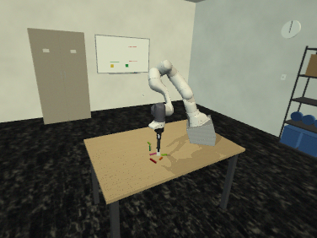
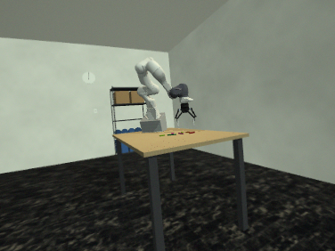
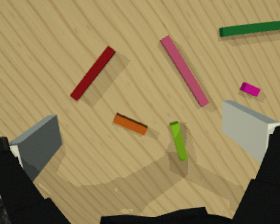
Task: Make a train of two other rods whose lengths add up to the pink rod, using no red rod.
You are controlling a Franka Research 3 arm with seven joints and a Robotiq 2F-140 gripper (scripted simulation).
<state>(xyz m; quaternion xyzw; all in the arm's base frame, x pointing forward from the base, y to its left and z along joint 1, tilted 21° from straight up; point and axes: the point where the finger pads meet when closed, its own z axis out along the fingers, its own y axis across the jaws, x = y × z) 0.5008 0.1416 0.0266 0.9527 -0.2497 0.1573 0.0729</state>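
Right now my hand is 1 cm past the orange rod, 2 cm to the right of it and 8 cm above it. From my hand the other things lie so: red rod (6 cm ahead, 2 cm to the left, 8 cm below); pink rod (6 cm to the right, 8 cm below); magenta rod (6 cm behind, 12 cm to the right, 8 cm below).
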